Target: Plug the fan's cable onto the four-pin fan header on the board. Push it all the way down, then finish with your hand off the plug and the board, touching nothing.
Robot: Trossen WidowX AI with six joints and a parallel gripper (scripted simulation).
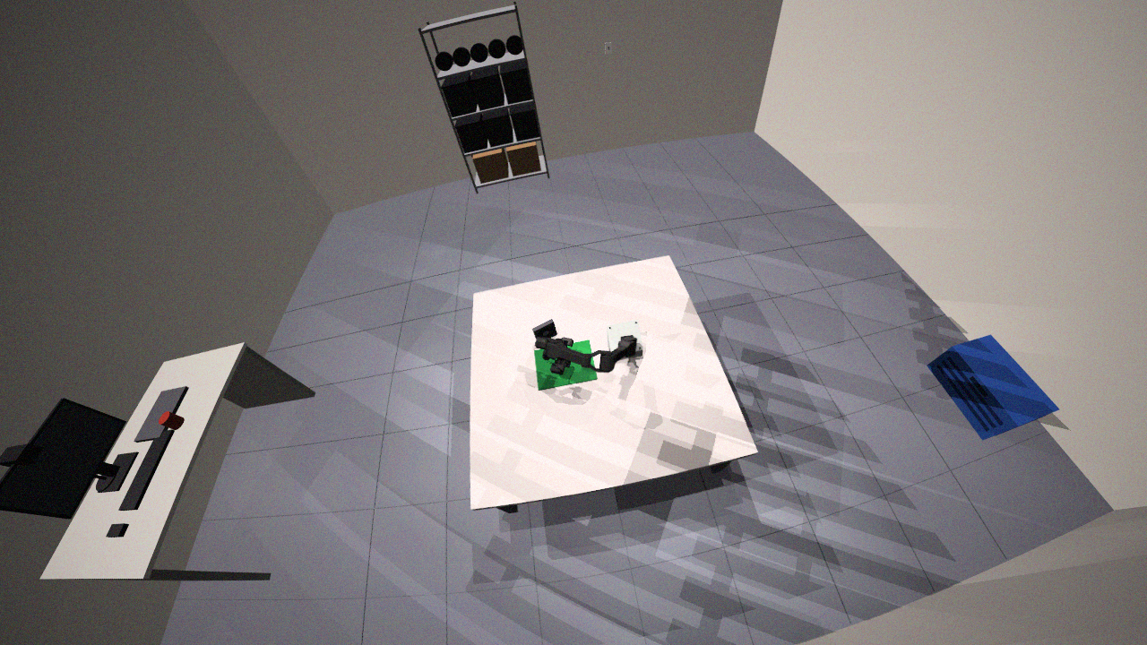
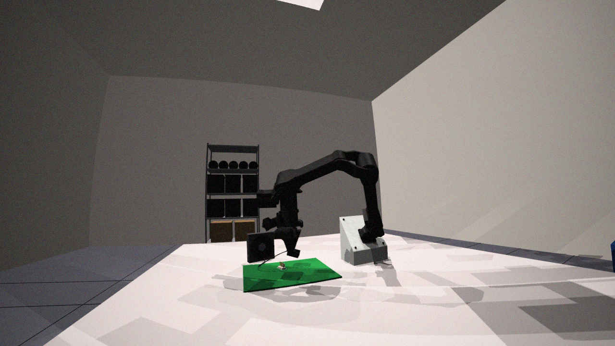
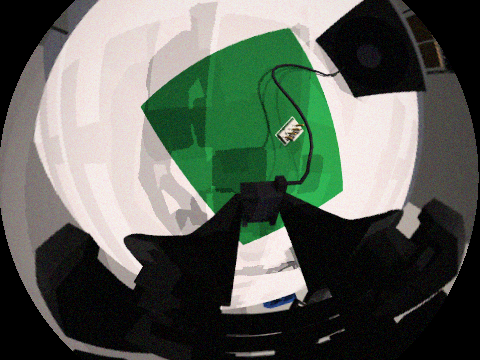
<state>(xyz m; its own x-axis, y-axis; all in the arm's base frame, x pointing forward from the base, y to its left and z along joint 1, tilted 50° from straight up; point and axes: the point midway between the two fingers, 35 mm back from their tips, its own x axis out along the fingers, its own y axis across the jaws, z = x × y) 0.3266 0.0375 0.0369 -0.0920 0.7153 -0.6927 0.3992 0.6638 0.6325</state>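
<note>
My gripper tip is 1 cm short of the green board, 4 cm to the left of it and 9 cm above it. The rest, counted from my gripper tip: pale four-pin header 2 cm ahead, 8 cm to the right, 8 cm below; dark plug 1 cm behind; black fan 9 cm ahead, 22 cm to the right, 2 cm below.
</note>
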